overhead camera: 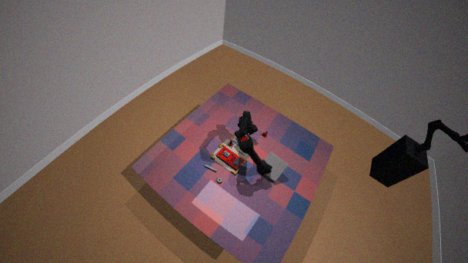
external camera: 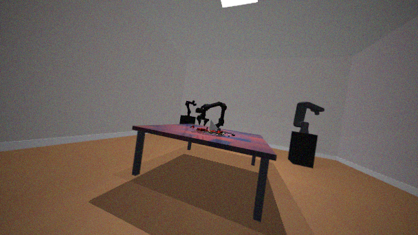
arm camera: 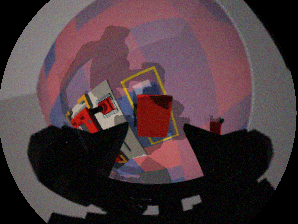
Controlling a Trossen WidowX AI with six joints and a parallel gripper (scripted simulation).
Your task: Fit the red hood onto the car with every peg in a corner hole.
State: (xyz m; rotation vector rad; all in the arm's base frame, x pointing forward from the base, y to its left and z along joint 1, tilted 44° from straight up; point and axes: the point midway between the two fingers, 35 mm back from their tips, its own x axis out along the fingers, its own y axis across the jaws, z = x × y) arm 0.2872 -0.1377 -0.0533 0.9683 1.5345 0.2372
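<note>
My gripper tip is now 5 cm above the red hood. Also, from my gripper tip: thin grey stick (37 cm to the left, 7 cm ahead, 6 cm below).
</note>
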